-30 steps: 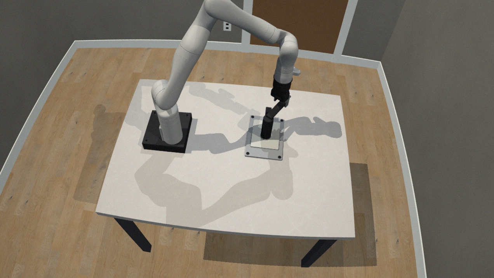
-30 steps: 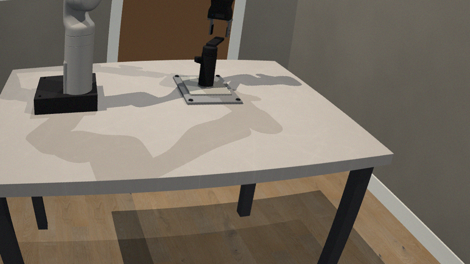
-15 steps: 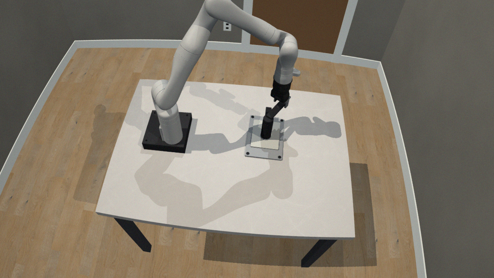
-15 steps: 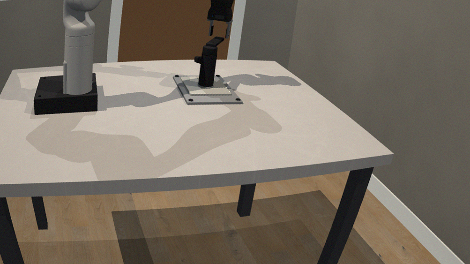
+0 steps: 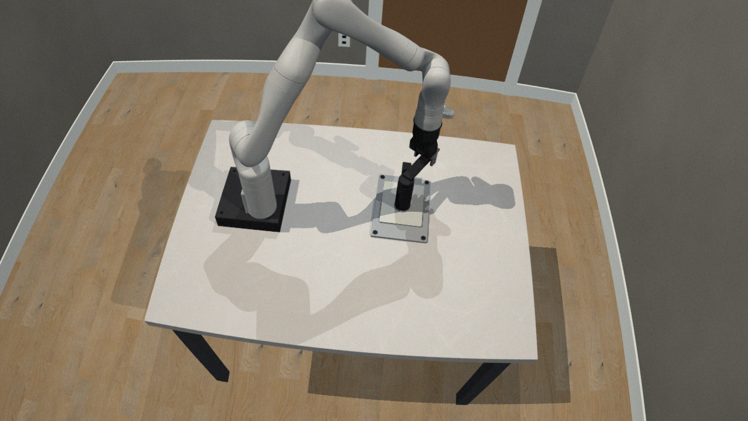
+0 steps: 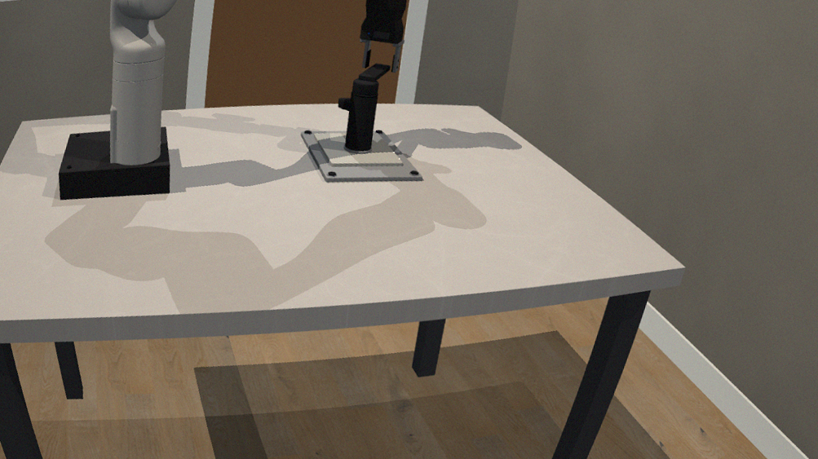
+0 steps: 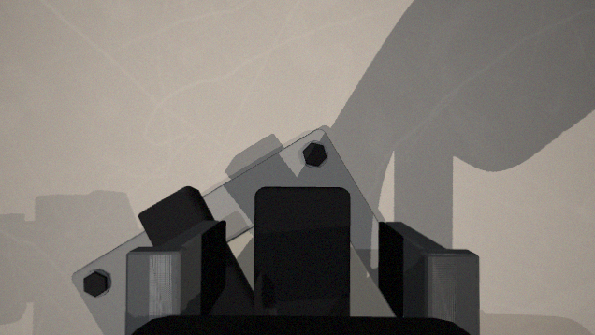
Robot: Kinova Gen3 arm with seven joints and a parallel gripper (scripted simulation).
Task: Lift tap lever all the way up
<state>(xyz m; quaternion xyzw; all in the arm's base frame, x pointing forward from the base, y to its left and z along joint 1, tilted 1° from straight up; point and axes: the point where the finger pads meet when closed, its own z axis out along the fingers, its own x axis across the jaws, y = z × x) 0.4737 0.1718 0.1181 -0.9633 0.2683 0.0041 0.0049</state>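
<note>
The black lever lies 2 cm behind my hand, 3 cm to the right of it and 2 cm below it. From my hand the other things lie so: baseplate (5 cm behind, 8 cm to the right, 16 cm below).
</note>
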